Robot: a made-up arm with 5 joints. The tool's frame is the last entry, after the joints.
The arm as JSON. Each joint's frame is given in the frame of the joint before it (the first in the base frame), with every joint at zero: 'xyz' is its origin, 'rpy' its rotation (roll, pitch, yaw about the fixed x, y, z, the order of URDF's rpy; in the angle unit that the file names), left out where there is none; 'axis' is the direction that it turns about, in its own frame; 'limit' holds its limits. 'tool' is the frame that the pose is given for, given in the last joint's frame.
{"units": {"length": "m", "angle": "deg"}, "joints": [
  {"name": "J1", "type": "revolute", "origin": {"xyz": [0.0, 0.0, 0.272], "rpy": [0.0, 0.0, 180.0]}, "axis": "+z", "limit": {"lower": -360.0, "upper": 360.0}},
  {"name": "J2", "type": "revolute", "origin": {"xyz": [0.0, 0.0, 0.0], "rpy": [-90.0, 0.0, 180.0]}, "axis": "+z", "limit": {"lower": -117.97, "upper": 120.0}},
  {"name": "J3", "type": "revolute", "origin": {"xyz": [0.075, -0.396, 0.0], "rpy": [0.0, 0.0, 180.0]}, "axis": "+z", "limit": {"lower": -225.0, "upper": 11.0}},
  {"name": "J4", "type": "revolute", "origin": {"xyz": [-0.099, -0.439, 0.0], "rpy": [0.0, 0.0, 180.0]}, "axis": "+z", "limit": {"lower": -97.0, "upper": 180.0}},
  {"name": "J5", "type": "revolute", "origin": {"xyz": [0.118, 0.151, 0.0], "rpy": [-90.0, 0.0, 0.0]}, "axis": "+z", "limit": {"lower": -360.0, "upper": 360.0}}
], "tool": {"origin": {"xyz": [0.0, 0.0, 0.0]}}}
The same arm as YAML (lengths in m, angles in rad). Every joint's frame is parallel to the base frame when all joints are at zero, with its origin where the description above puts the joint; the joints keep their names.
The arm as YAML. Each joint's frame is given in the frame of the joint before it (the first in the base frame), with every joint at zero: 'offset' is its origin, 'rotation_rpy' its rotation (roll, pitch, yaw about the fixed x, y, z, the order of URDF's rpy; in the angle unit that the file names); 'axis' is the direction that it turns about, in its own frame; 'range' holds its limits. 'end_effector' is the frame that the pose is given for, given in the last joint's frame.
length_unit: m
angle_unit: rad
chain:
  - id: J1
    offset: [0.0, 0.0, 0.272]
    rotation_rpy: [0.0, 0.0, 0.0]
    axis: "+z"
    range: [-6.2832, 6.2832]
  - id: J2
    offset: [0.0, 0.0, 0.0]
    rotation_rpy: [0.0, 0.0, 0.0]
    axis: "+y"
    range: [-2.059, 2.0944]
  - id: J3
    offset: [0.075, 0.0, 0.396]
    rotation_rpy: [0.0, 0.0, 0.0]
    axis: "+y"
    range: [-3.927, 0.192]
  - id: J4
    offset: [0.099, 0.0, -0.439]
    rotation_rpy: [0.0, 0.0, 0.0]
    axis: "+y"
    range: [-1.693, 3.1416]
  - id: J5
    offset: [0.118, 0.0, -0.151]
    rotation_rpy: [0.0, 0.0, 0.0]
    axis: "-z"
    range: [-6.2832, 6.2832]
end_effector:
  offset: [0.0, 0.0, 0.0]
  rotation_rpy: [3.1416, 0.0, 0.0]

